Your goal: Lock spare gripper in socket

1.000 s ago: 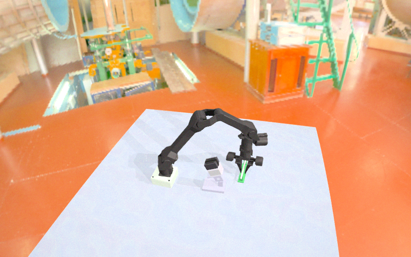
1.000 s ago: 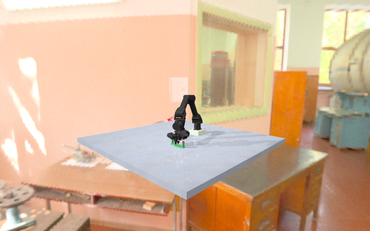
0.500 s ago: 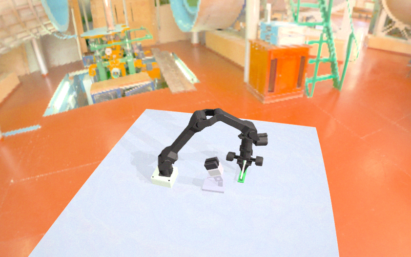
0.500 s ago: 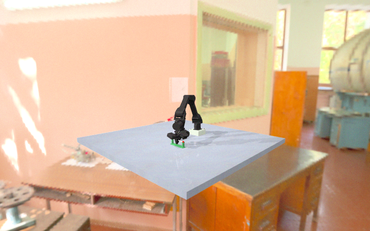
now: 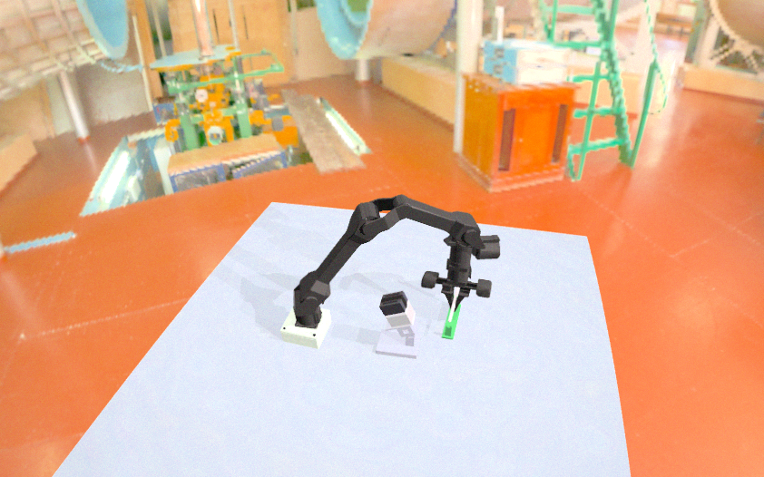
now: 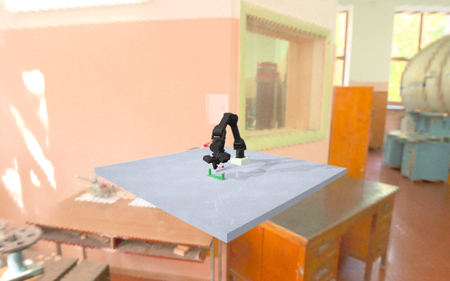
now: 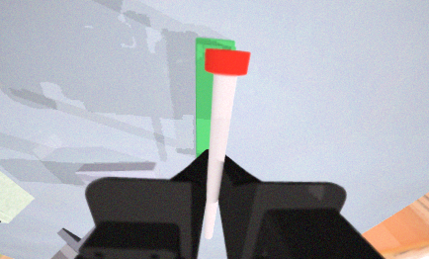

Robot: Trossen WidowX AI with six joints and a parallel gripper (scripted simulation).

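Right now my gripper tip is 30 mm above the green cradle and 10 mm to the right of it. Also, from my gripper tip: spare gripper (140 mm behind, 90 mm to the right, 70 mm above); mount (130 mm behind, 90 mm to the right).
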